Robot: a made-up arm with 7 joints. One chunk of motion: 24 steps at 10 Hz.
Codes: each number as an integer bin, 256 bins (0 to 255) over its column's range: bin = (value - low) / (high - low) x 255, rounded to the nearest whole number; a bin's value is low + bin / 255 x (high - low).
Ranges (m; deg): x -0.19..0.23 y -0.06..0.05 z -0.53..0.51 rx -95..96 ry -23..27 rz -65..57
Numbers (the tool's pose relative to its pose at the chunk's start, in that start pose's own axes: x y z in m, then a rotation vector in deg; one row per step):
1: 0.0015 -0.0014 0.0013 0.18 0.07 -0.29
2: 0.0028 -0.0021 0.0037 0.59 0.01 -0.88
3: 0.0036 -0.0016 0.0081 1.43 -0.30 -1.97
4: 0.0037 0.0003 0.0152 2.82 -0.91 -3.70
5: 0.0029 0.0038 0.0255 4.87 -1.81 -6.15
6: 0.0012 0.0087 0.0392 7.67 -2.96 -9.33
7: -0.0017 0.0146 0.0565 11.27 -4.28 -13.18
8: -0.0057 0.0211 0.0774 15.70 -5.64 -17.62
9: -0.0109 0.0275 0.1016 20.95 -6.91 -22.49
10: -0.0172 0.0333 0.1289 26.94 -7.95 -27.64
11: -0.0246 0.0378 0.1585 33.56 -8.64 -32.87
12: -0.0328 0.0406 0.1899 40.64 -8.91 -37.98
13: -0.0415 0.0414 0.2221 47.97 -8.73 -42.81
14: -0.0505 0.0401 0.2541 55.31 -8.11 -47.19
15: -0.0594 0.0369 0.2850 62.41 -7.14 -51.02
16: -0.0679 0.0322 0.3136 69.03 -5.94 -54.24
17: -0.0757 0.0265 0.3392 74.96 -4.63 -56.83
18: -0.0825 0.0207 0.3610 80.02 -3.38 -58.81
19: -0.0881 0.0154 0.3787 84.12 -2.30 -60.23
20: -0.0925 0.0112 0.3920 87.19 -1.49 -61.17
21: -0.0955 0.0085 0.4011 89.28 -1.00 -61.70
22: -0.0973 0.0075 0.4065 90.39 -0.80 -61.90
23: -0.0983 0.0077 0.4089 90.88 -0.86 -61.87
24: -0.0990 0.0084 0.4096 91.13 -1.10 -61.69
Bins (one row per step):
1: 116 136 130 127 118 135
2: 117 134 131 128 117 134
3: 118 135 132 129 116 132
4: 118 140 134 131 113 128
5: 117 148 136 133 108 123
6: 116 159 140 137 102 116
7: 114 173 144 142 95 108
8: 112 188 149 148 89 99
9: 109 203 155 155 82 89
10: 105 216 162 163 77 78
11: 100 227 169 172 73 67
12: 95 233 177 181 72 56
13: 90 235 184 191 73 46
14: 85 232 192 201 76 37
15: 79 225 200 210 81 29
16: 74 214 207 219 87 22
17: 69 201 213 227 94 17
18: 65 187 218 234 100 13
19: 62 175 223 239 106 10
20: 59 165 226 243 110 8
21: 57 159 228 246 112 7
22: 56 156 230 248 113 6
23: 56 157 230 248 113 7
24: 55 159 230 248 112 7

